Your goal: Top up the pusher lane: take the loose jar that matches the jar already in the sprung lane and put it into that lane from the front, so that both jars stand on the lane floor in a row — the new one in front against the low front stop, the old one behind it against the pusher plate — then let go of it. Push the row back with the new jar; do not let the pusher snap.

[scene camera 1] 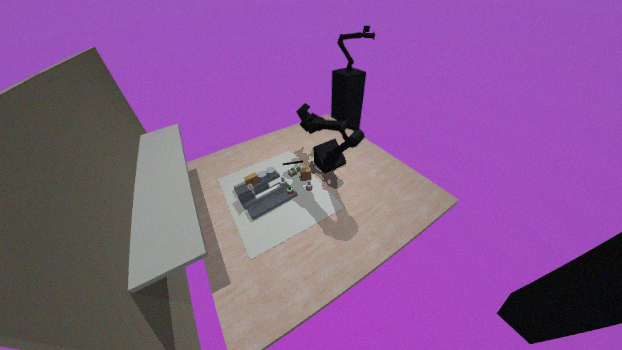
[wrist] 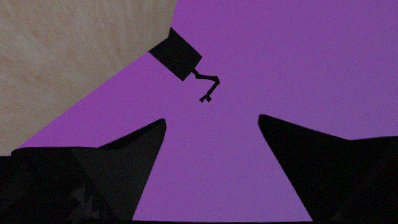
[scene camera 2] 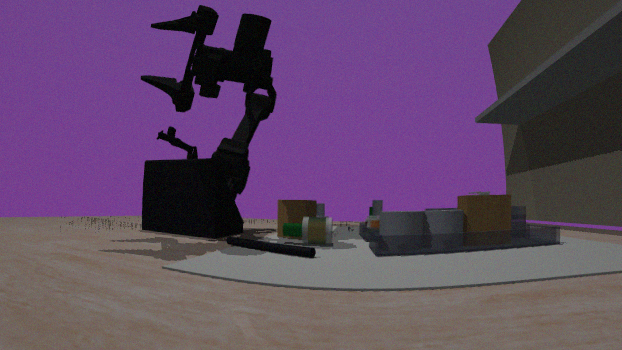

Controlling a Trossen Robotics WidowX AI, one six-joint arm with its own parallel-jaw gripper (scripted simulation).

Scene:
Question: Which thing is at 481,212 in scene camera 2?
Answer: A brown box.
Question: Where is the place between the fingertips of the gripper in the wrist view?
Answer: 211,120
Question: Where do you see a black rod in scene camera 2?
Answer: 307,252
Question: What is the gripper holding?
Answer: Nothing.

